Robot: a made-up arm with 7 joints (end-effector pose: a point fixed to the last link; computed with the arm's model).
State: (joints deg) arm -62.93 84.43 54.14 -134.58 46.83 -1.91 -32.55
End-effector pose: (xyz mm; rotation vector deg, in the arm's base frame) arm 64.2 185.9 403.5 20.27 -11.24 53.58
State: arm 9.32 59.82 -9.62 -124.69 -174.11 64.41 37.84
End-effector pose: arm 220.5 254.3 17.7 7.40 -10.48 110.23
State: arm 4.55 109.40 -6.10 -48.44 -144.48 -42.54 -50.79
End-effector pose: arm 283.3 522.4 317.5 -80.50 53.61 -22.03
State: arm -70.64 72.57 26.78 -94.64 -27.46 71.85 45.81
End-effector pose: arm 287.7 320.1 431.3 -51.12 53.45 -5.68
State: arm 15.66 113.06 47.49 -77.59 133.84 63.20 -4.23
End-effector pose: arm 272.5 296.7 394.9 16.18 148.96 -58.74
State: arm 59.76 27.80 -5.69 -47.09 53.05 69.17 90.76
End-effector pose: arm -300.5 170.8 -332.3 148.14 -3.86 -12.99
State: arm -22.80 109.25 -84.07 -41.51 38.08 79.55 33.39
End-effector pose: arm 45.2 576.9 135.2 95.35 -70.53 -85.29
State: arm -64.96 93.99 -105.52 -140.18 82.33 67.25 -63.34
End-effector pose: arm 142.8 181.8 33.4 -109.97 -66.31 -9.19
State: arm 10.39 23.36 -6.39 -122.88 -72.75 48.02 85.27
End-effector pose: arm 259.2 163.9 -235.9 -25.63 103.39 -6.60
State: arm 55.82 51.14 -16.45 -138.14 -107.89 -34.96 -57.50
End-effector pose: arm 31.9 216.4 -121.0 115.54 -20.90 91.62
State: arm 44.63 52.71 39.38 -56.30 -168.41 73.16 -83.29
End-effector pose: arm -69.6 563.8 -79.9 -5.45 94.68 -55.32
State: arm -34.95 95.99 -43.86 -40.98 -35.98 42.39 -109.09
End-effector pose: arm 258.3 590.9 174.9 -26.25 11.39 -68.59
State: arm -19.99 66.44 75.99 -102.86 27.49 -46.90 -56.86
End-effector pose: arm 167.1 443.1 299.8 -25.78 -5.62 86.61
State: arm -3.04 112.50 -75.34 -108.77 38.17 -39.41 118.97
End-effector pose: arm 17.5 367.3 -21.9 57.14 -116.17 108.09
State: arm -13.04 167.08 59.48 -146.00 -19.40 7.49 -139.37
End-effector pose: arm 126.7 -120.0 345.0 -71.13 -151.19 64.06
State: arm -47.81 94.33 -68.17 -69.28 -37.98 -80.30 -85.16
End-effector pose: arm 344.1 490.7 122.0 123.16 -41.69 73.43
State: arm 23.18 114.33 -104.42 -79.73 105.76 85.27 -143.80
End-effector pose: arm -140.3 459.8 65.5 -56.68 -28.96 78.48
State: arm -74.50 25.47 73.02 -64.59 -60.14 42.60 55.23
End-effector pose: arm 565.9 290.5 139.0 -80.44 68.50 -40.68
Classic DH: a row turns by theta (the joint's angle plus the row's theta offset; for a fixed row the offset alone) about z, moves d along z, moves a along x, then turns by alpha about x. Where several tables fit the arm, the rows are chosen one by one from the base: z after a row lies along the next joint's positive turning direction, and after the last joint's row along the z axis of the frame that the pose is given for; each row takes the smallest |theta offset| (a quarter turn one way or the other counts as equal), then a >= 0, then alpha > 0; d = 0 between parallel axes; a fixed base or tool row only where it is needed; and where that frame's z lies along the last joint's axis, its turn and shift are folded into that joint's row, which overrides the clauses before.
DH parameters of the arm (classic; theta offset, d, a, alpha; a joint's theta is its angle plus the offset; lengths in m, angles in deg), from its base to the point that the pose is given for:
base (fixed): 0 0.1036 0.02 -70
joint 1: 90 0.021 0.0009 90
joint 2: 70 0.02 0.03 -90
joint 3: -90 -0.37 0.02 -90
joint 4: 0 -0.01 -0.01 90
joint 5: 0 -0.27 -0.03 -90
joint 6: 0 -0.06 -0.01 90
joint 7: -55.72 0.0315 -0.0252 138.26
tool (fixed): 110.84 0.0288 0 0

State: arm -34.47 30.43 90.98 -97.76 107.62 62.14 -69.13
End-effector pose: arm 197.4 412.8 57.9 10.91 65.35 -9.79
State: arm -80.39 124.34 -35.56 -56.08 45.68 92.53 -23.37
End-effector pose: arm 59.8 449.1 442.4 -83.55 154.67 30.09
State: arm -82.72 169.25 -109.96 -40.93 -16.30 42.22 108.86
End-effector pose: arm -474.5 384.0 191.1 -106.41 39.90 84.10
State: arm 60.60 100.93 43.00 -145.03 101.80 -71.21 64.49
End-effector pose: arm 148.5 136.2 60.5 18.18 46.61 -130.06
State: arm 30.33 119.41 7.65 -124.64 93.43 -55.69 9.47
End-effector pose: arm 258.5 209.2 55.4 44.48 100.72 -52.21
